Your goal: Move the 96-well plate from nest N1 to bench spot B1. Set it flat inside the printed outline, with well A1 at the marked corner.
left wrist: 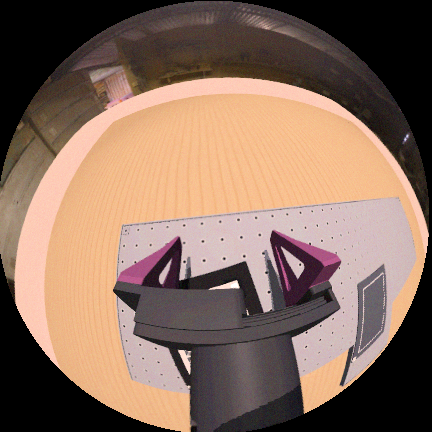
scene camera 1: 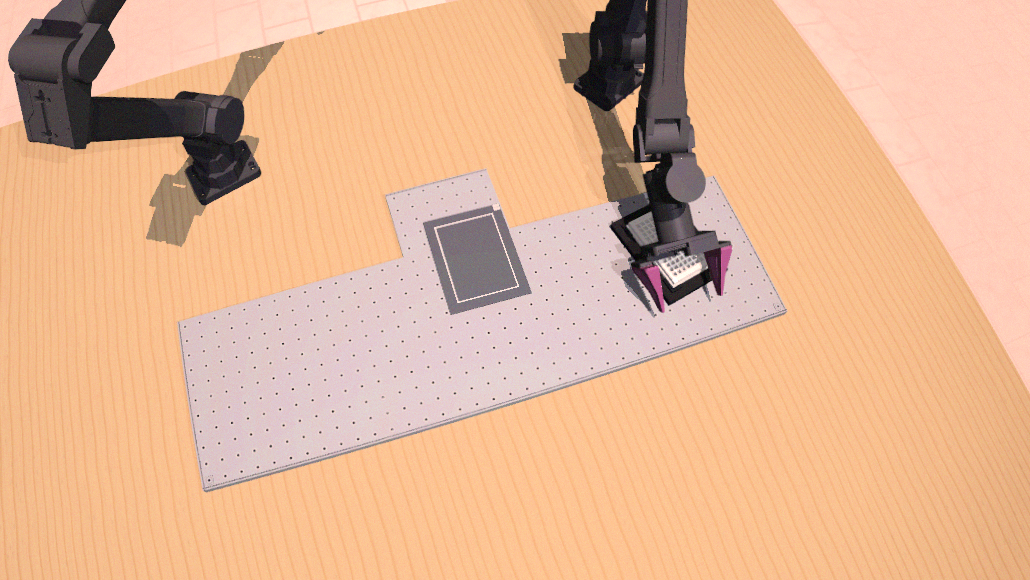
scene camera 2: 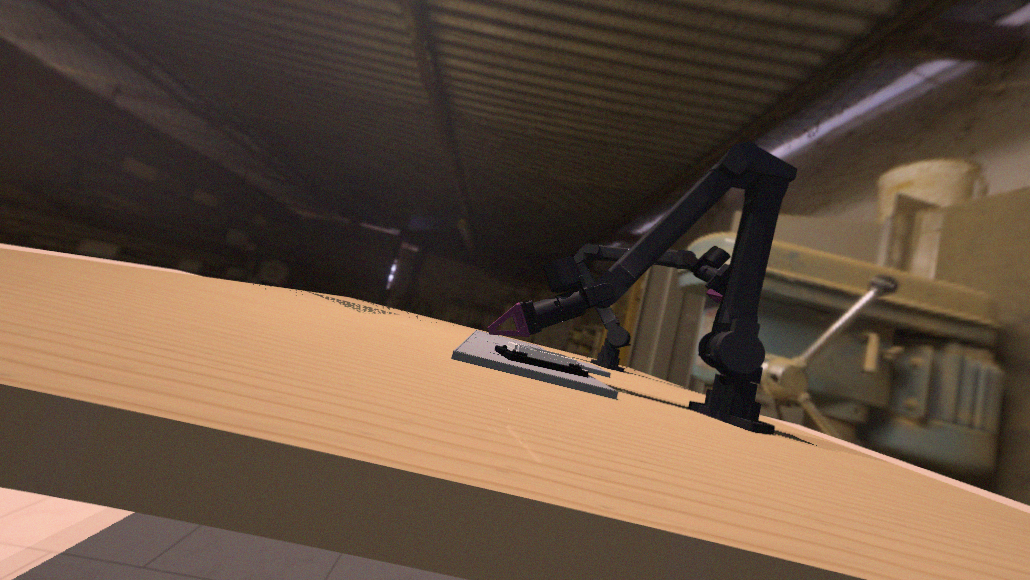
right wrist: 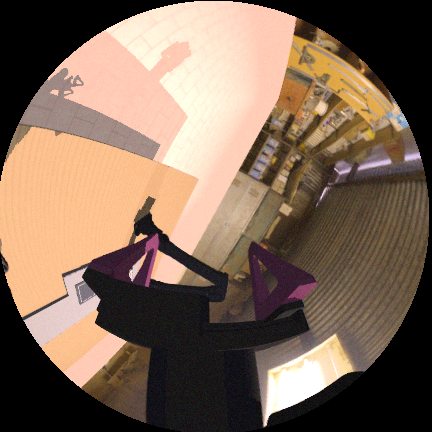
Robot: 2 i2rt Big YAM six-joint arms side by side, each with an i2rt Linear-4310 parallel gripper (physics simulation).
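Note:
The white 96-well plate lies in the black frame of nest N1, partly hidden by the left gripper. My left gripper is open and empty, pointing down over the nest, with its magenta fingers on either side of the plate's near end in scene camera 1. Bench spot B1 is a dark pad with a printed white outline; a small white corner mark sits at its upper right. My right gripper is open and empty, raised away from the board.
A perforated grey board carries the nest and the pad on the wooden table. The right arm's base stands beyond the board at the left of scene camera 1; the left arm's base stands beyond it further right.

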